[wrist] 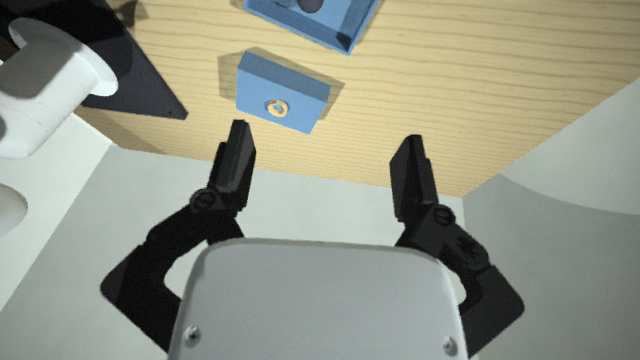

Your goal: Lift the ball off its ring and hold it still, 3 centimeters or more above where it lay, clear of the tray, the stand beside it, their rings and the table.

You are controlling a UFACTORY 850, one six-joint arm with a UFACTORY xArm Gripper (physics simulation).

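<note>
A dark, round thing (310,4), seemingly the ball, shows at the top edge of the wrist view, inside the blue tray (300,27). The view's edge cuts off part of it, and its ring cannot be made out. The blue stand (300,97) is a flat block nearer my fingers, with a small orange ring (278,108) on its face and no ball on that ring. My gripper (326,142) is open and empty. In the view its fingertips are below the stand, one to the lower left and one to the lower right, and the tray is farther off.
The wooden table (450,90) ends in an edge behind the fingers, with pale floor beyond. A dark plate (150,95) lies at the left, with the arm's white link (45,80) in front of it. The stand and tray are separated by a strip of table.
</note>
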